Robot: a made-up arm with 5 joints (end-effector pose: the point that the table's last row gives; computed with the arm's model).
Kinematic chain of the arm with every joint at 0, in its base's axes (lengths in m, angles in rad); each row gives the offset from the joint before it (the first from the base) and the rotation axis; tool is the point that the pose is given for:
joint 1: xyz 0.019 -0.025 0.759 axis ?
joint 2: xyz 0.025 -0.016 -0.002 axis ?
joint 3: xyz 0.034 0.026 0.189 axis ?
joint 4: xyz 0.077 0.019 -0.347 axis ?
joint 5: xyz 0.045 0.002 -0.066 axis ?
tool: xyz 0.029 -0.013 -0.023
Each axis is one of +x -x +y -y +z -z.
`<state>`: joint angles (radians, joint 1 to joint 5).
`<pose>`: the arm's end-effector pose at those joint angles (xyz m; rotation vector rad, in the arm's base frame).
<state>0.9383 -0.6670 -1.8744 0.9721 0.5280</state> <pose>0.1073 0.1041 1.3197 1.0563 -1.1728 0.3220</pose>
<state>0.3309 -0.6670 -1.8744 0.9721 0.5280</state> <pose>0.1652 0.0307 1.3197 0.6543 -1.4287 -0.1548</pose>
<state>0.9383 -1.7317 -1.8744 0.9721 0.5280</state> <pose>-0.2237 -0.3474 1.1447 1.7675 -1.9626 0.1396</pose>
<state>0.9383 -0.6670 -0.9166 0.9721 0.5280</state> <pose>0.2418 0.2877 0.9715 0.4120 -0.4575 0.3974</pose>
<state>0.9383 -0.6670 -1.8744 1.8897 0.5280</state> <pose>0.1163 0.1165 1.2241 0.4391 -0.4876 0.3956</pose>
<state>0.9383 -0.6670 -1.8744 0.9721 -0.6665</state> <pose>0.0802 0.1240 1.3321 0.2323 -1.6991 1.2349</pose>
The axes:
joint 1: +z
joint 2: +y
joint 3: +y
joint 4: +y
joint 5: -z

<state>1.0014 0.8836 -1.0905 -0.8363 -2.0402</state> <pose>0.2023 0.3778 0.5196 -0.7562 -1.3227 2.6479</pose>
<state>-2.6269 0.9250 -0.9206 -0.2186 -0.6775</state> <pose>-0.2793 -0.2386 0.4254 -0.2513 0.0205 -1.9409</pose>
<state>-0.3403 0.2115 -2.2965 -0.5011 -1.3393</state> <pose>0.3719 -0.0903 1.2819 -1.9588 -1.7565 0.3593</pose>
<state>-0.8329 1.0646 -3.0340 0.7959 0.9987</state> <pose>0.4210 -0.4677 1.0360 0.1105 -1.3302 -1.5921</pose>
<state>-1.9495 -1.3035 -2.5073 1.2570 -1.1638</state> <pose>0.2273 0.3566 1.1761 -2.5822 -0.0365 -0.2992</pose>
